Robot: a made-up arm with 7 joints.
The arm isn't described. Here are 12 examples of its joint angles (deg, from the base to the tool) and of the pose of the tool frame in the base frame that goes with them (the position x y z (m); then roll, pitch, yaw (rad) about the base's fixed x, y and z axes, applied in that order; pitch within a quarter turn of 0, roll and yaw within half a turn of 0).
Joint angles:
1: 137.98 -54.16 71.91 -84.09 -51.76 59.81 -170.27
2: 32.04 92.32 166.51 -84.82 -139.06 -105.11 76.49
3: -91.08 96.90 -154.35 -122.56 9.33 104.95 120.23
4: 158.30 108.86 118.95 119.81 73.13 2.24 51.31
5: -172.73 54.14 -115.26 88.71 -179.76 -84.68 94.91
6: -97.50 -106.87 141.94 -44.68 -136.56 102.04 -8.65
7: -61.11 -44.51 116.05 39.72 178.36 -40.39 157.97
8: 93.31 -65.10 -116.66 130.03 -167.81 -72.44 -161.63
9: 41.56 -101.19 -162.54 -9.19 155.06 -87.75 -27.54
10: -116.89 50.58 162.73 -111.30 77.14 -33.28 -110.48
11: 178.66 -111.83 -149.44 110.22 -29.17 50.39 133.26
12: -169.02 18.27 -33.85 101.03 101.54 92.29 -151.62
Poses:
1: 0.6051 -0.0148 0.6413 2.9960 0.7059 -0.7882
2: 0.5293 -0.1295 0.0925 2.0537 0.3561 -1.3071
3: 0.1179 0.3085 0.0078 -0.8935 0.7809 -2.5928
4: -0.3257 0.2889 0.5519 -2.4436 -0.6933 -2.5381
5: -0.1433 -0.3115 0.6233 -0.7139 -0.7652 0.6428
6: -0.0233 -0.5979 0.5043 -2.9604 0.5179 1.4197
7: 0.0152 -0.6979 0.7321 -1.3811 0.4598 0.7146
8: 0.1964 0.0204 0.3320 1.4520 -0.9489 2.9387
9: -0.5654 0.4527 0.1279 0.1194 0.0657 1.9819
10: -0.2397 0.3589 0.1487 -0.1577 -0.3443 1.5621
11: -0.0136 -0.1455 -0.0040 -1.4170 -0.0559 -1.6955
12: -0.4693 0.0559 0.5852 -1.6100 0.9470 -2.7449
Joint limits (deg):
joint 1: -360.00..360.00
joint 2: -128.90..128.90
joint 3: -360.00..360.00
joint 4: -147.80..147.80
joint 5: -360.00..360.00
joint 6: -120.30..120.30
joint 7: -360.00..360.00
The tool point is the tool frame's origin. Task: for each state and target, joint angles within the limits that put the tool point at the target. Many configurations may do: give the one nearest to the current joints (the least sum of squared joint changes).
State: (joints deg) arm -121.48 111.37 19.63 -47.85 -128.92 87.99 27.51
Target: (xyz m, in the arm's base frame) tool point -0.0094 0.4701 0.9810
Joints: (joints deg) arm -88.93 64.37 -7.86 -36.18 -135.33 53.95 27.51
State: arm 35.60 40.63 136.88 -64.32 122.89 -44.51 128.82
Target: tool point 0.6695 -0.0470 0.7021
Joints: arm 25.46 35.36 130.40 -65.84 123.56 -42.44 128.82
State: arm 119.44 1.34 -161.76 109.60 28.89 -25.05 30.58
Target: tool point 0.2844 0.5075 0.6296
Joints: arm 112.77 -14.88 -168.86 95.60 28.68 -25.87 30.58
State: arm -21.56 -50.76 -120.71 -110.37 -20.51 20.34 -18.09
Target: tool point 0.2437 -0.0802 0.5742
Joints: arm -32.68 -54.57 -142.69 -143.74 -19.61 8.00 -18.09
